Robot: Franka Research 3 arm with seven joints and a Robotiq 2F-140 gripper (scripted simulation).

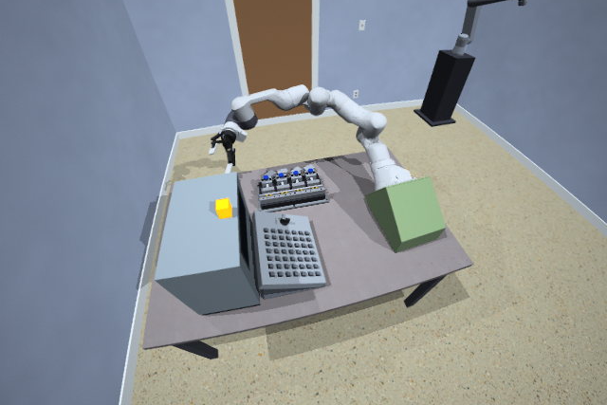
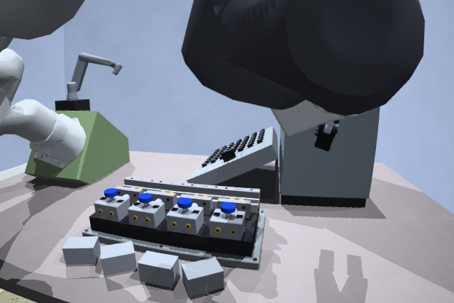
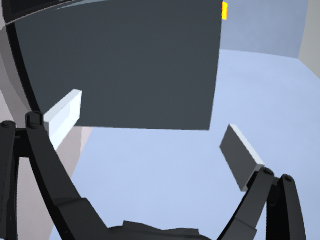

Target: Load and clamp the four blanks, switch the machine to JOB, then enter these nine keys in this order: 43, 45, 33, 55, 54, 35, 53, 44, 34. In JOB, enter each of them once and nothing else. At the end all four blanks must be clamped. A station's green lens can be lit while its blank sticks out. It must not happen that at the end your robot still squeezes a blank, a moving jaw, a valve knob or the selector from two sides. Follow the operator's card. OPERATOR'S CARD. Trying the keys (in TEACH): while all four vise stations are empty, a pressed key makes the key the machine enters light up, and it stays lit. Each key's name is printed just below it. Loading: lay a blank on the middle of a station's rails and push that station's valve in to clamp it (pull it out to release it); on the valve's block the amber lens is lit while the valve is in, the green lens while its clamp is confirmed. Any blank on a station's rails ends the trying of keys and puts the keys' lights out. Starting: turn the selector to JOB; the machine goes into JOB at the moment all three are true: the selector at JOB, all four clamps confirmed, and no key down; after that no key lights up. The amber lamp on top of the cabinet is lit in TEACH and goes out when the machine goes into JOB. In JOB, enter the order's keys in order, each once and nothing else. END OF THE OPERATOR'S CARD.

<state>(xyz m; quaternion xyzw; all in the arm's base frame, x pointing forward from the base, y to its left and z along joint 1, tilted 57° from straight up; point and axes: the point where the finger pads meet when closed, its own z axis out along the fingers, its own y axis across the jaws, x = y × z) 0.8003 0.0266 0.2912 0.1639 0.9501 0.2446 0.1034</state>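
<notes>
The key is 27 cm behind my hand, 39 cm to the left of it and 22 cm below it. Also, from my hand: keypad (22 cm behind, 37 cm to the left, 24 cm below); selector knob (24 cm behind, 26 cm to the left, 19 cm below).
</notes>
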